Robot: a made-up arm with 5 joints. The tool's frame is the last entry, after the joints.
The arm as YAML. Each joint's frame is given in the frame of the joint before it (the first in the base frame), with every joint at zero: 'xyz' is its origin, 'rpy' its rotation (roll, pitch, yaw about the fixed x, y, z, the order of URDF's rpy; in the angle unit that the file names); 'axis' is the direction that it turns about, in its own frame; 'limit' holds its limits. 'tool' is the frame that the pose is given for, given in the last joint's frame.
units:
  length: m
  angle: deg
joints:
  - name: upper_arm
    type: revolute
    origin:
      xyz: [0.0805, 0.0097, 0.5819]
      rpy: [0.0, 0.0, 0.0]
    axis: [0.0, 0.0, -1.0]
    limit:
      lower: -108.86
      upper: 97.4
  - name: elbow
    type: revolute
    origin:
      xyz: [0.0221, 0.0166, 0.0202]
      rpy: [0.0, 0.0, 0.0]
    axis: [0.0, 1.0, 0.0]
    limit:
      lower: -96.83
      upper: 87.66
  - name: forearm
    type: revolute
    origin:
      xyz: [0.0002, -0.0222, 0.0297]
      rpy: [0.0, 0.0, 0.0]
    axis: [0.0, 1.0, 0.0]
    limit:
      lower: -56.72
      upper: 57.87
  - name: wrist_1
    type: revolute
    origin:
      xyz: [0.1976, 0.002, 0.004]
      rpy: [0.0, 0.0, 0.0]
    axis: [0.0, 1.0, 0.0]
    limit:
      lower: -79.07
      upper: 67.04
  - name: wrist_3
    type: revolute
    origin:
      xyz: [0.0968, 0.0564, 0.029]
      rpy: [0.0, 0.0, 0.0]
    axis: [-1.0, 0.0, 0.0]
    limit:
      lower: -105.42
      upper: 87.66
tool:
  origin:
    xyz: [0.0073, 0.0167, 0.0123]
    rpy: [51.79, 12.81, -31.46]
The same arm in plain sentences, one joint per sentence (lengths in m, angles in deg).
The arm has five revolute joints in a row. What follows holds with every joint at zero, and every direction is one of the base frame's.
The first joint lies 0.0805 m along +x and 0.0097 m along +y and 0.5819 m along +z from the base frame's origin and rotates about -z, from -108.86 to 97.4 deg.
The second joint lies 0.0221 m along +x and 0.0166 m along +y and 0.0202 m along +z from the first joint and rotates about +y, from -96.83 to 87.66 deg.
The third joint lies 0.0002 m along +x and 0.0222 m along -y and 0.0297 m along +z from the second joint and rotates about +y, from -56.72 to 57.87 deg.
The fourth joint lies 0.1976 m along +x and 0.002 m along +y and 0.004 m along +z from the third joint and rotates about +y, from -79.07 to 67.04 deg.
The fifth joint lies 0.0968 m along +x and 0.0564 m along +y and 0.029 m along +z from the fourth joint and rotates about -x, from -105.42 to 87.66 deg.
The tool frame, which is the frame that the pose is given for, lies 0.0073 m along +x and 0.0167 m along +y and 0.0123 m along +z from the fifth joint; its axes are the base frame's turned by roll 51.79, pitch 12.81 and yaw -31.46 deg (as in URDF: about the fixed x, then y, then z).

